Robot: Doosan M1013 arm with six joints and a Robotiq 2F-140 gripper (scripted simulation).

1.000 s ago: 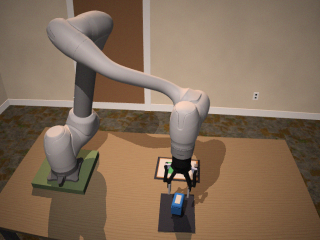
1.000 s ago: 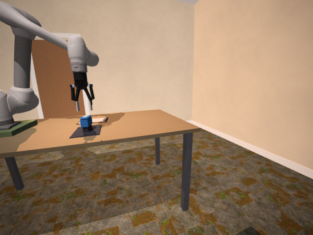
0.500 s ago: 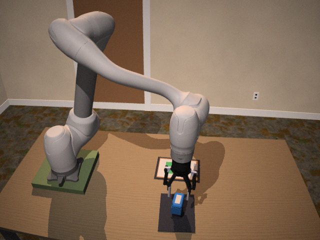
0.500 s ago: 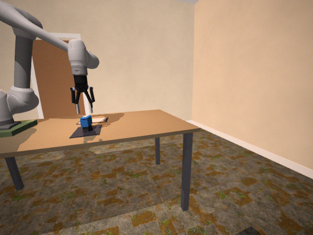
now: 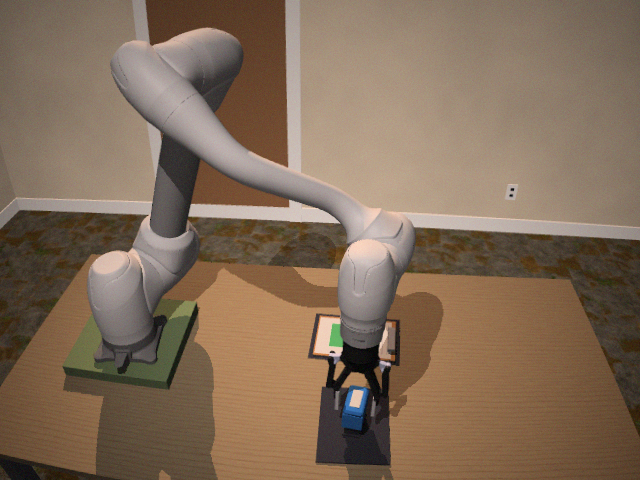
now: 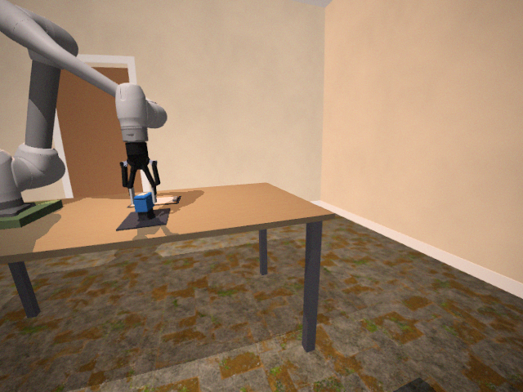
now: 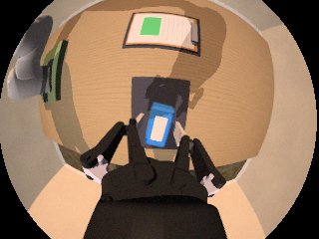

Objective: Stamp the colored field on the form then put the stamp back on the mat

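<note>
The blue stamp is 40 mm below my hand. Also, from my hand: mat: 90 mm below.
</note>
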